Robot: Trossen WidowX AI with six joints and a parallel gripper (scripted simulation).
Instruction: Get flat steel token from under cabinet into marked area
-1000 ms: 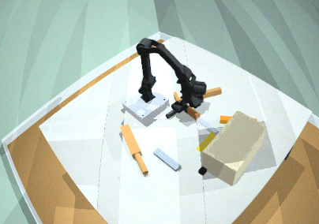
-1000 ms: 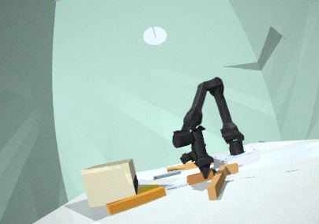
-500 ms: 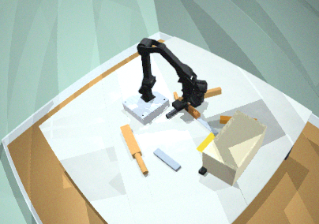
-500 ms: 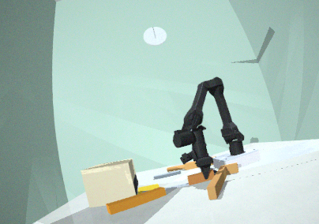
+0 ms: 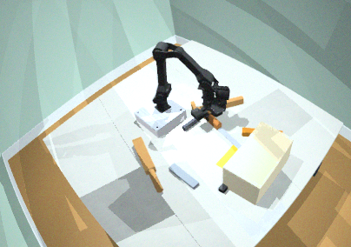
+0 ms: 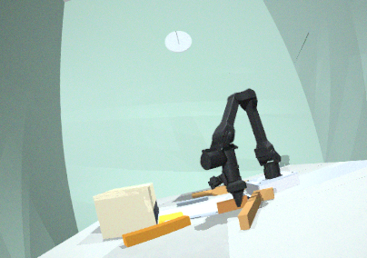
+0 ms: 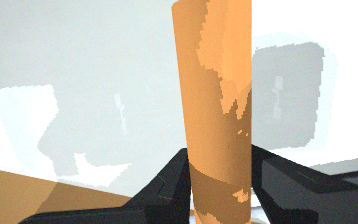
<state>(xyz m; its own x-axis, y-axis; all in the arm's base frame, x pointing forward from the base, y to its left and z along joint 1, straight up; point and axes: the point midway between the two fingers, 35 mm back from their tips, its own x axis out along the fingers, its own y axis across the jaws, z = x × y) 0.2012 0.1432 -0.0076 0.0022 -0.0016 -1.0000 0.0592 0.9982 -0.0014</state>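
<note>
The orange bar is 26 cm ahead of my gripper tip, 12 cm to the left of it and 1 cm above it. Round my gripper tip: orange paddle: 4 cm ahead, 40 cm to the right, 1 cm above; grey flat bar: 18 cm ahead, 31 cm to the right.
</note>
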